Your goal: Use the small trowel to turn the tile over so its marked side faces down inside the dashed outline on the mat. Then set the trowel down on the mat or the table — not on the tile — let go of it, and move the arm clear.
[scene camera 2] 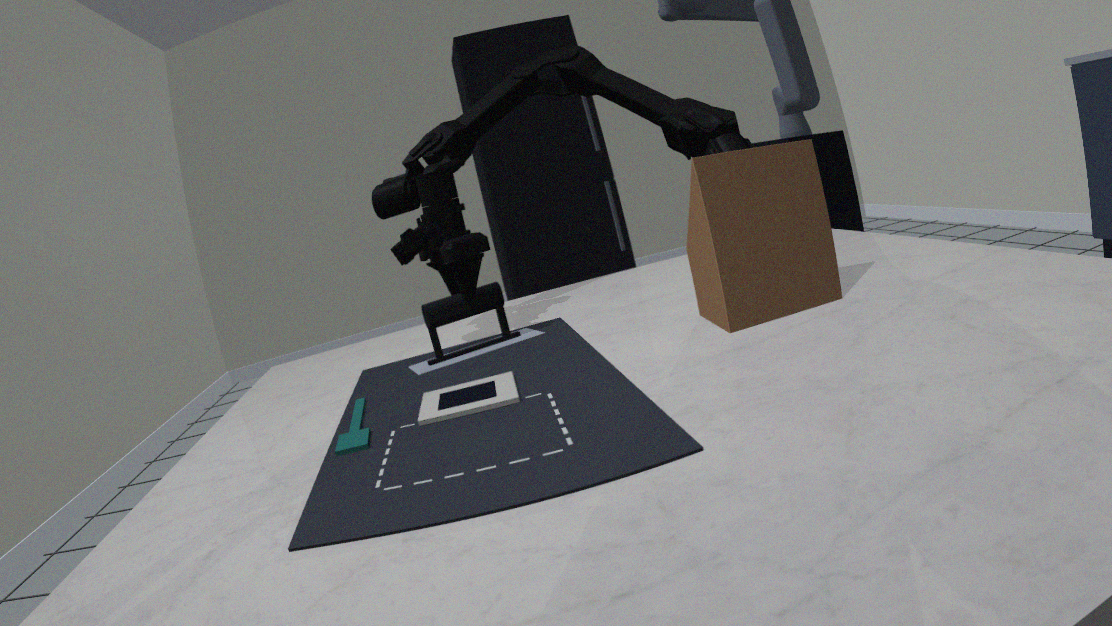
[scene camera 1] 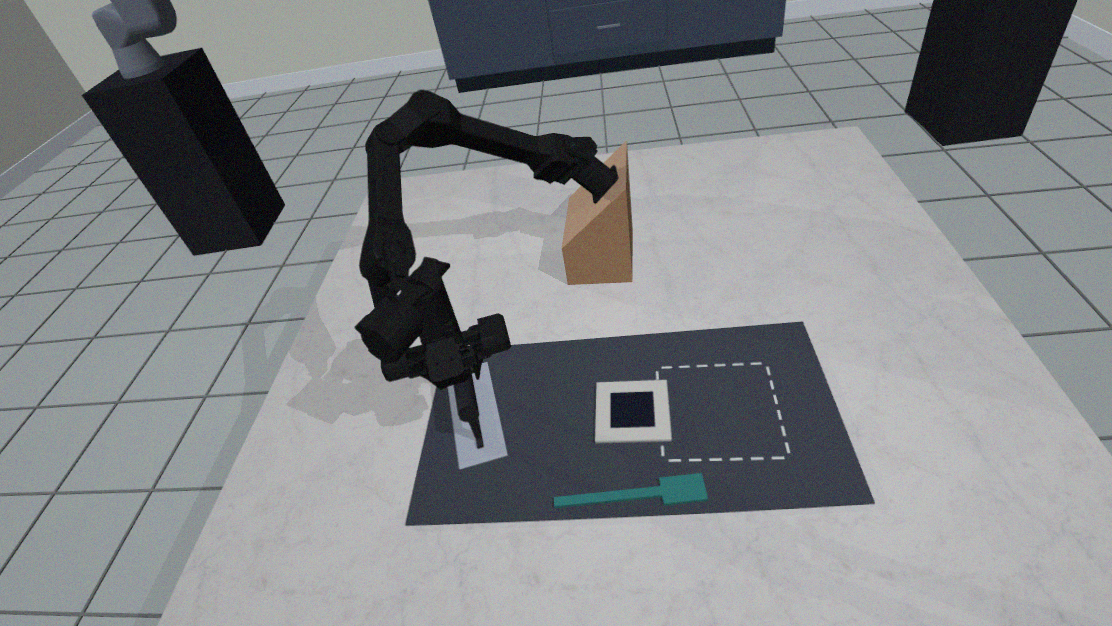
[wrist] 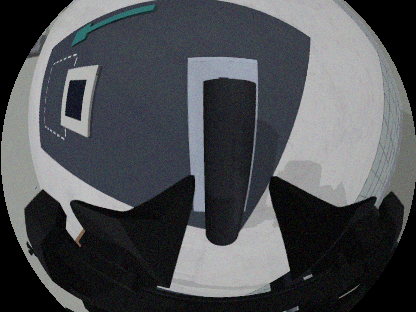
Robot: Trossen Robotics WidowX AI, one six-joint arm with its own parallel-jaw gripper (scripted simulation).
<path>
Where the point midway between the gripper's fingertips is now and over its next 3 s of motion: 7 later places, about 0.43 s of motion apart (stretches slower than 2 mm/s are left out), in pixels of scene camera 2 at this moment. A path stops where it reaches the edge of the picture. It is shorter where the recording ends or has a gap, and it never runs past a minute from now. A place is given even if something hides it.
My gripper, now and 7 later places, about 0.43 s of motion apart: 464,303; 466,308; 466,309; 466,295; 458,280; 459,289; 463,302; 465,309
</path>
